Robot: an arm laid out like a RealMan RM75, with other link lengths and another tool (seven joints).
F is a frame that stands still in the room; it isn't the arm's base.
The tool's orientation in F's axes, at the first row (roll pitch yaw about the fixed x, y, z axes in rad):
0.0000, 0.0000, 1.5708
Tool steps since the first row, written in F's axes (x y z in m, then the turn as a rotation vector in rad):
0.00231, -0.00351, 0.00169, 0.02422, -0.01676, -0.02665
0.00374, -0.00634, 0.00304, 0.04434, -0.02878, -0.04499
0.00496, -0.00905, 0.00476, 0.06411, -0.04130, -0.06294
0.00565, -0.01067, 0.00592, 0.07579, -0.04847, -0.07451
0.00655, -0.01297, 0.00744, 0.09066, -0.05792, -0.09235
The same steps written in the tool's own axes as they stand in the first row. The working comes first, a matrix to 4 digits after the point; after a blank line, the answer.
The tool's axes in the first row as the columns of a matrix, in F's axes (used below as rounded here):
0.0000, -1.0000, 0.0000
1.0000, 0.0000, 0.0000
0.0000, 0.0000, 1.0000

-0.00351, -0.00231, 0.00169, -0.01676, -0.02422, -0.02665
-0.00634, -0.00374, 0.00304, -0.02878, -0.04434, -0.04499
-0.00905, -0.00496, 0.00476, -0.04130, -0.06411, -0.06294
-0.01067, -0.00565, 0.00592, -0.04847, -0.07579, -0.07451
-0.01297, -0.00655, 0.00744, -0.05792, -0.09066, -0.09235

